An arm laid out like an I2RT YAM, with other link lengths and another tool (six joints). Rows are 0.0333 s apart.
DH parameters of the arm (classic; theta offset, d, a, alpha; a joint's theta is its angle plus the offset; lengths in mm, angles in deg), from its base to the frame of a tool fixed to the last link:
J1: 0 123.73 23.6 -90
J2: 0 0 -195.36 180
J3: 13.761 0 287.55 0
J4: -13.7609 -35.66 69.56 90
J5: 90 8.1 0 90
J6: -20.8 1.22 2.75 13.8
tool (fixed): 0 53.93 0 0
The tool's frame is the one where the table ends.
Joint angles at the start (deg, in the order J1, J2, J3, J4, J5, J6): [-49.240, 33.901, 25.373, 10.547, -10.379, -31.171]
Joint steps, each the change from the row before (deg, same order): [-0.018, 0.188, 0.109, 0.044, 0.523, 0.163]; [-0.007, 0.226, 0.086, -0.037, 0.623, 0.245]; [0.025, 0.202, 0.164, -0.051, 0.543, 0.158]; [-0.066, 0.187, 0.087, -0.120, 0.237, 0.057]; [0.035, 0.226, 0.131, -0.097, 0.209, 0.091]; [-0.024, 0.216, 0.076, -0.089, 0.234, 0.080]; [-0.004, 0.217, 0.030, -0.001, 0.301, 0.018]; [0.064, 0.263, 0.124, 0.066, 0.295, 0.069]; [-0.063, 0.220, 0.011, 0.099, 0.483, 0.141]
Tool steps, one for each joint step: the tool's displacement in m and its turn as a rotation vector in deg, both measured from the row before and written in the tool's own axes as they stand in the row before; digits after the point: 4 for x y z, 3 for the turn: [0.0005, 0.0006, 0.0003, -0.447, 0.338, 0.091]; [0.0001, 0.0010, 0.0004, -0.603, 0.312, 0.206]; [0.0005, 0.0004, 0.0004, -0.460, 0.288, 0.107]; [0.0000, 0.0008, 0.0003, -0.373, 0.039, 0.081]; [-0.0001, 0.0004, 0.0004, -0.254, -0.010, 0.126]; [-0.0002, 0.0008, 0.0003, -0.343, 0.012, 0.112]; [-0.0003, 0.0009, 0.0003, -0.354, 0.055, 0.031]; [-0.0001, 0.0003, 0.0006, -0.225, 0.105, 0.056]; [0.0000, 0.0012, 0.0003, -0.493, 0.288, 0.088]
